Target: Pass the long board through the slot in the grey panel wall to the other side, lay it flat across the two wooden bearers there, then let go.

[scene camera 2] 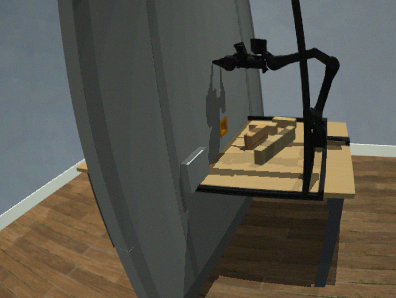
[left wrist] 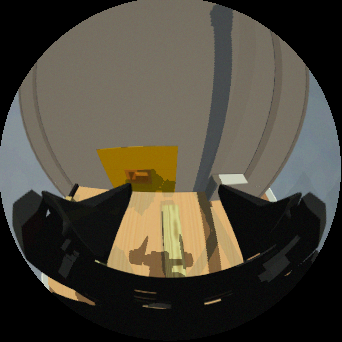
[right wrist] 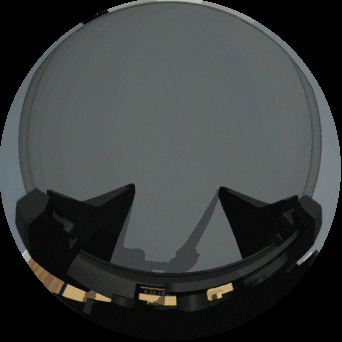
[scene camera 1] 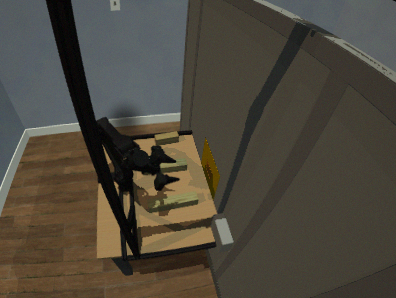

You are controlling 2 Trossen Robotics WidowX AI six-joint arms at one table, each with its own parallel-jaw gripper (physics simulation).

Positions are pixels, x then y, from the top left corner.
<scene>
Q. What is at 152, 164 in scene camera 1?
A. My left gripper.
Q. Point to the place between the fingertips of my right gripper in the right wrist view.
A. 178, 190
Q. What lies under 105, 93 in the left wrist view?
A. A grey panel wall.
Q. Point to a grey panel wall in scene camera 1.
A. At 292, 113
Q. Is my right gripper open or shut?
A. Open.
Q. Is my left gripper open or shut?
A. Open.
</scene>
